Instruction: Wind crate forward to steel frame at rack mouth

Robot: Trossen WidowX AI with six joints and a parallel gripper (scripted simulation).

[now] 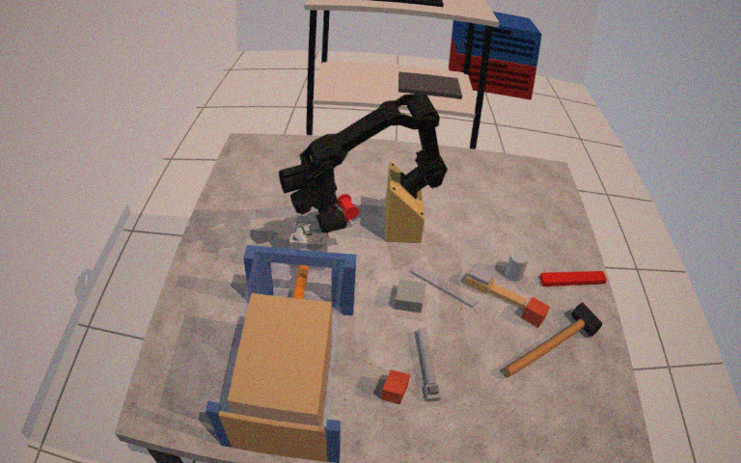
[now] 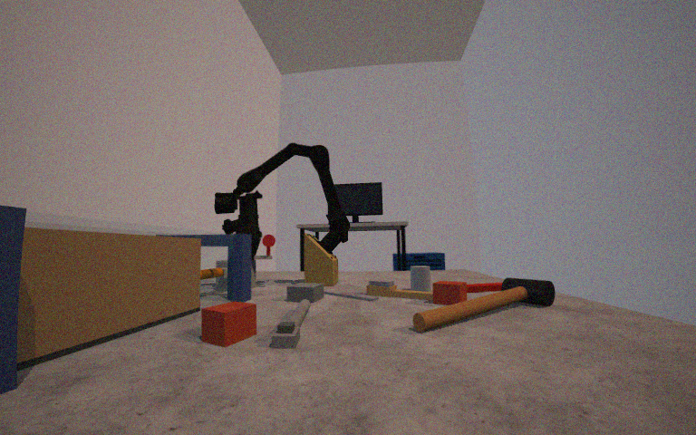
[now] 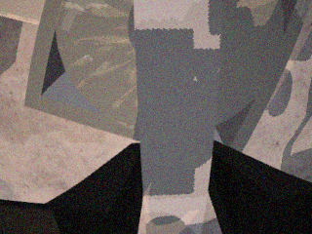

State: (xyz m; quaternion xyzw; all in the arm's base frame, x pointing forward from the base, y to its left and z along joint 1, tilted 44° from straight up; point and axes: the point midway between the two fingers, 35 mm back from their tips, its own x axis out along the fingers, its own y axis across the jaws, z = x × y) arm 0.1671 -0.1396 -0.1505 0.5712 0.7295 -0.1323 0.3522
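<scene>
Now: gripper tip 2 cm below the grey crank arm and 1 cm to the right of it. The rest, counted from my gripper tip: grey winch (6 cm below, 5 cm to the right); then red knob (5 cm to the left, 5 cm above, 2 cm behind); then blue frame (18 cm ahead, 4 cm to the right, 2 cm above).
</scene>
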